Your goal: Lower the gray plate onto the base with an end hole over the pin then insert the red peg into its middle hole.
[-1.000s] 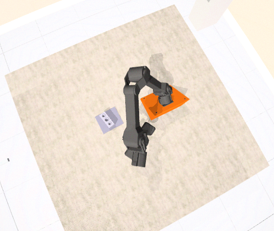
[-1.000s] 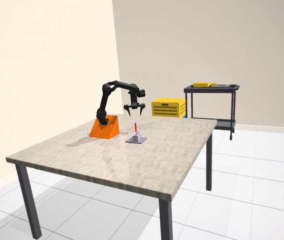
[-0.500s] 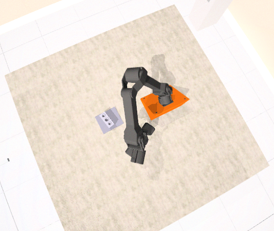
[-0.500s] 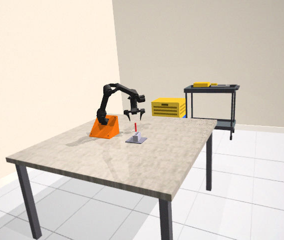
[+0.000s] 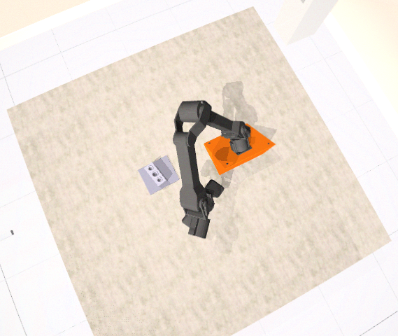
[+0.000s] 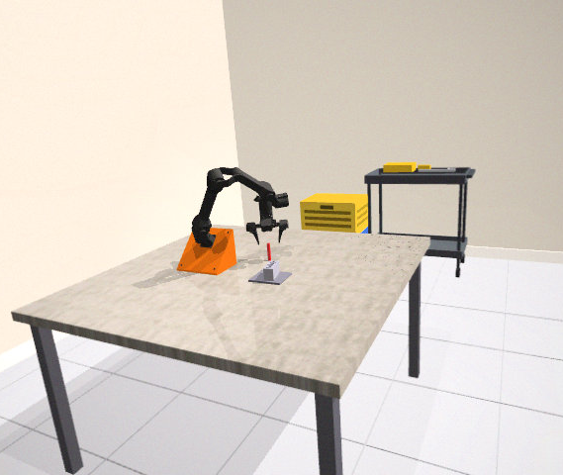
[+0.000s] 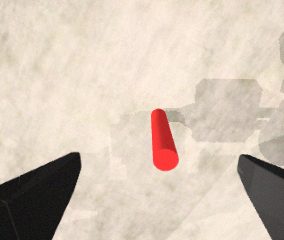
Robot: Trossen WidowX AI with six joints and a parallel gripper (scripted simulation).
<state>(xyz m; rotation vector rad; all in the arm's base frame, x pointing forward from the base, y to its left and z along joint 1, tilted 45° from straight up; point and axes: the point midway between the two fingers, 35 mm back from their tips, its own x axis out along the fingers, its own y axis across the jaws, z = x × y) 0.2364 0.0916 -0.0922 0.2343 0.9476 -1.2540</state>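
Now: gripper tip 40 mm above the red peg. Round my gripper tip: gray plate 120 mm ahead, 200 mm to the right, 30 mm below.
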